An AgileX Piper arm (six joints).
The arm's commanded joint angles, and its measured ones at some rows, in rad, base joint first. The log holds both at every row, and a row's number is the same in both.
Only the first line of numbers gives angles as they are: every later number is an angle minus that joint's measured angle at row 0.
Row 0, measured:
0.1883 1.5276 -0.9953 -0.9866 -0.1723 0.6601
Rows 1 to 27, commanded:
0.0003 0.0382 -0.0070 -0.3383 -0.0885 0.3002
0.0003 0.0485 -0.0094 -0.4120 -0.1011 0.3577
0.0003 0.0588 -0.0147 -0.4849 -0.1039 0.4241
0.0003 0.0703 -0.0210 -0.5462 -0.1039 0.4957
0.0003 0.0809 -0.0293 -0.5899 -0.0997 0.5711
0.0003 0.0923 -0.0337 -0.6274 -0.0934 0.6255
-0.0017 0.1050 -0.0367 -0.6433 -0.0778 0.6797
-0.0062 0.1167 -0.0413 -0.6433 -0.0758 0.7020
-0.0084 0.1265 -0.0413 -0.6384 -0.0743 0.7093
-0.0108 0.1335 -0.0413 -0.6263 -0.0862 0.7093
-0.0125 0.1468 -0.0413 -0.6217 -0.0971 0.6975
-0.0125 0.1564 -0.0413 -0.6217 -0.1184 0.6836
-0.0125 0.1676 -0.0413 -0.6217 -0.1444 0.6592
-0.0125 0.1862 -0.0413 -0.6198 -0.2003 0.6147
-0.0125 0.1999 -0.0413 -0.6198 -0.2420 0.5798
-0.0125 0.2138 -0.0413 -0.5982 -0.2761 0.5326
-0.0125 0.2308 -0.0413 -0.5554 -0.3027 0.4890
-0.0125 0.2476 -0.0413 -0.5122 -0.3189 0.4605
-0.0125 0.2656 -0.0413 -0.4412 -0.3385 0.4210
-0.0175 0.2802 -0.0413 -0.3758 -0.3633 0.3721
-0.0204 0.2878 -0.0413 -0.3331 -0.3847 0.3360
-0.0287 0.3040 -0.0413 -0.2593 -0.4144 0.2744
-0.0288 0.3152 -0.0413 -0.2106 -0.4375 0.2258
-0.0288 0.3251 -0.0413 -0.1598 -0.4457 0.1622
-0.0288 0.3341 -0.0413 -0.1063 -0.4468 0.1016
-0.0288 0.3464 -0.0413 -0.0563 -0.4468 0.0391
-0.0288 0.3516 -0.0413 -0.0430 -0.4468 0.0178
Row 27, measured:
-0.0186 0.3356 -0.0352 -0.1518 -0.4276 0.1441
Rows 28 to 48, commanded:
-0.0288 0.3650 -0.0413 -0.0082 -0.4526 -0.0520
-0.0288 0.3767 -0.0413 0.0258 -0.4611 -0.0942
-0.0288 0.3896 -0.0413 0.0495 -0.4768 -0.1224
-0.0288 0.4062 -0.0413 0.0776 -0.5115 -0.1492
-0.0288 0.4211 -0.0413 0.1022 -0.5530 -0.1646
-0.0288 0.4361 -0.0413 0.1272 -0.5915 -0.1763
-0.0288 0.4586 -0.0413 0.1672 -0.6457 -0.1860
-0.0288 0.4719 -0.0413 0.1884 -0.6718 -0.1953
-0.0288 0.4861 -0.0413 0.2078 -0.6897 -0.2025
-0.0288 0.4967 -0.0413 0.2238 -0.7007 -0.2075
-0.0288 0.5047 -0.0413 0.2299 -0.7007 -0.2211
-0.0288 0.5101 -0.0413 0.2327 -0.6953 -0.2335
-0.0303 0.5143 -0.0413 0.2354 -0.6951 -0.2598
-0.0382 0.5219 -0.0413 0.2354 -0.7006 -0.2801
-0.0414 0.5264 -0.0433 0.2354 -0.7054 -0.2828
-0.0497 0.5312 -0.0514 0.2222 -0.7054 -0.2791
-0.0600 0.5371 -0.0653 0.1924 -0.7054 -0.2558
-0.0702 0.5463 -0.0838 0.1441 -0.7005 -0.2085
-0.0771 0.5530 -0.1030 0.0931 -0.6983 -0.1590
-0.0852 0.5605 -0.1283 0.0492 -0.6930 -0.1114
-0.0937 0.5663 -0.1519 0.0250 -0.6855 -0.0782
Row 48, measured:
-0.0696 0.5536 -0.1048 0.1142 -0.6866 -0.1672
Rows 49 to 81, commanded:
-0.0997 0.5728 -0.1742 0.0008 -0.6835 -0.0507
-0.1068 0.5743 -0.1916 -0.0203 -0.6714 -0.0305
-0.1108 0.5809 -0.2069 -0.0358 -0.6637 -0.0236
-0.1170 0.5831 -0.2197 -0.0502 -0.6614 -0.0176
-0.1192 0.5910 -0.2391 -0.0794 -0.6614 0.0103
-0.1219 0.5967 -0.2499 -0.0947 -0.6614 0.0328
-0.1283 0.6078 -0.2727 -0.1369 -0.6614 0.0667
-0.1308 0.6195 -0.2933 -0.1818 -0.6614 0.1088
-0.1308 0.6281 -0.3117 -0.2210 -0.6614 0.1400
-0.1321 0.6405 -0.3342 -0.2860 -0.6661 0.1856
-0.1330 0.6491 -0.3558 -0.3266 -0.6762 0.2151
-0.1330 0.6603 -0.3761 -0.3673 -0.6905 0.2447
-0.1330 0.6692 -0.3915 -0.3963 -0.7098 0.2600
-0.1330 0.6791 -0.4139 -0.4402 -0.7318 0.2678
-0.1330 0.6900 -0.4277 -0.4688 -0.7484 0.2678
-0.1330 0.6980 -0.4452 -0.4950 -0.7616 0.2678
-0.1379 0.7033 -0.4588 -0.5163 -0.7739 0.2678
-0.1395 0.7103 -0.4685 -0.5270 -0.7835 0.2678
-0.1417 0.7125 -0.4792 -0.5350 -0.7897 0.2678
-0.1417 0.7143 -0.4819 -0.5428 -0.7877 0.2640
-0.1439 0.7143 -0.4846 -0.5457 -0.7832 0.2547
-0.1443 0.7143 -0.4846 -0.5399 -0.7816 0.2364
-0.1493 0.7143 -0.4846 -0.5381 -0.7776 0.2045
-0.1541 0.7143 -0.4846 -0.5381 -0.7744 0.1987
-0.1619 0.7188 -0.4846 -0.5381 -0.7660 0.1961
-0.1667 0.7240 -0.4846 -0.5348 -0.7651 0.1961
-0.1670 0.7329 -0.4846 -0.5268 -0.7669 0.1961
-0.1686 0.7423 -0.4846 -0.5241 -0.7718 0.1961
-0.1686 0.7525 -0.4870 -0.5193 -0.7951 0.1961
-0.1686 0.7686 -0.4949 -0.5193 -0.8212 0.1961
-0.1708 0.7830 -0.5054 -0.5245 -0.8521 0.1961
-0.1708 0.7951 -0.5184 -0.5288 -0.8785 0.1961
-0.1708 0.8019 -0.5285 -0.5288 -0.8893 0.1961
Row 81, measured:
-0.1665 0.7813 -0.4988 -0.5312 -0.8245 0.2058
